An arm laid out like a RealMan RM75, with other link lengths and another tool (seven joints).
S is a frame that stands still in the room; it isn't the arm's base.
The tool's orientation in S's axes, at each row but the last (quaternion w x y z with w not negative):
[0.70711, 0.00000, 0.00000, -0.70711]
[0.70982, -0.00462, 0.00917, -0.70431]
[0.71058, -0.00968, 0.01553, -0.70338]
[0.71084, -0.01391, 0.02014, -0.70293]
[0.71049, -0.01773, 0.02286, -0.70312]
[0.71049, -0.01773, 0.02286, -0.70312]
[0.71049, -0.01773, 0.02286, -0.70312]
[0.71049, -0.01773, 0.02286, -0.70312]
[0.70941, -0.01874, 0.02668, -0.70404]
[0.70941, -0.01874, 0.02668, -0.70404]
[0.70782, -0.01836, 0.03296, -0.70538]
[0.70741, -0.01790, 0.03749, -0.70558]
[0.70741, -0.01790, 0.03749, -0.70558]
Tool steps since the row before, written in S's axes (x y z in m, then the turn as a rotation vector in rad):
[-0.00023, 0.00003, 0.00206, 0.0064, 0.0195, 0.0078]
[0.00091, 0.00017, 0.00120, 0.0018, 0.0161, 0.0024]
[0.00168, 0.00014, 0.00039, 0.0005, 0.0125, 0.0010]
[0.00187, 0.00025, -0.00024, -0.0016, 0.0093, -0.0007]
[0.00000, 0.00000, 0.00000, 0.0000, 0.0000, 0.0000]
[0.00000, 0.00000, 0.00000, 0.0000, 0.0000, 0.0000]
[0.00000, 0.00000, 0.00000, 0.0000, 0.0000, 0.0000]
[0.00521, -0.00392, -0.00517, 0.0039, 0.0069, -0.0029]
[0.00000, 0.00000, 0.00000, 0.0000, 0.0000, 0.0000]
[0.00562, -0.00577, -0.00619, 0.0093, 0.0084, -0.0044]
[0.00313, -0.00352, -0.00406, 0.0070, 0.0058, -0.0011]
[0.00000, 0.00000, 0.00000, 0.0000, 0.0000, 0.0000]
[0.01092, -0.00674, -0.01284, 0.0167, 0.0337, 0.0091]
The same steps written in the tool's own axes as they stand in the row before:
[-0.00003, -0.00023, 0.00206, -0.0195, 0.0064, 0.0078]
[-0.00017, 0.00089, 0.00122, -0.0161, 0.0019, 0.0023]
[-0.00013, 0.00167, 0.00045, -0.0125, 0.0006, 0.0009]
[-0.00023, 0.00188, -0.00015, -0.0093, -0.0015, -0.0009]
[0.00000, 0.00000, 0.00000, 0.0000, 0.0000, 0.0000]
[0.00000, 0.00000, 0.00000, 0.0000, 0.0000, 0.0000]
[0.00000, 0.00000, 0.00000, 0.0000, 0.0000, 0.0000]
[0.00401, 0.00546, -0.00483, -0.0068, 0.0041, -0.0027]
[0.00000, 0.00000, 0.00000, 0.0000, 0.0000, 0.0000]
[0.00588, 0.00596, -0.00575, -0.0083, 0.0096, -0.0039]
[0.00361, 0.00340, -0.00375, -0.0058, 0.0071, -0.0007]
[0.00000, 0.00000, 0.00000, 0.0000, 0.0000, 0.0000]
[0.00711, 0.01187, -0.01175, -0.0339, 0.0161, 0.0094]

